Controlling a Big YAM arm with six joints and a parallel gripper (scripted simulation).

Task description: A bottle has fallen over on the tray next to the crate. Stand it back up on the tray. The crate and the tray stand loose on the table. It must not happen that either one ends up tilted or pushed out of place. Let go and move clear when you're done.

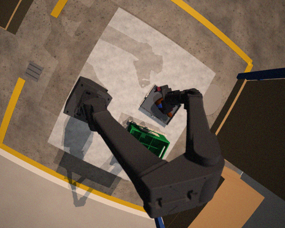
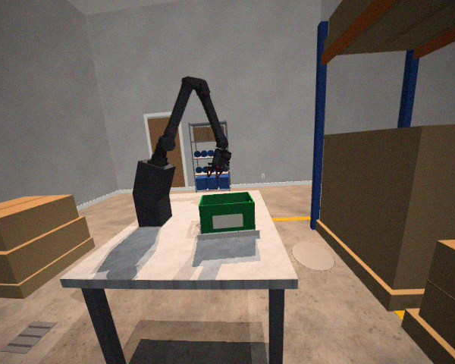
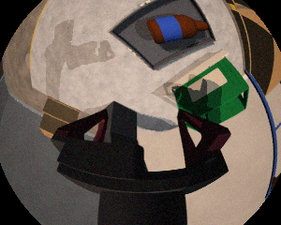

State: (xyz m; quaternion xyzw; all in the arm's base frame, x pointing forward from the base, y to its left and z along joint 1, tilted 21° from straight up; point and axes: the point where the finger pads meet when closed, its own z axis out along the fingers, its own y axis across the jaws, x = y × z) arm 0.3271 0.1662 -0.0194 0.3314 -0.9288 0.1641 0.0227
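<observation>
My hand is 130 mm short of the brown bottle, 20 mm to the left of it and 200 mm above it. Also, from my hand: green crate (100 mm ahead, 300 mm to the right, 160 mm below); then grey tray (100 mm ahead, 10 mm to the right, 230 mm below).
</observation>
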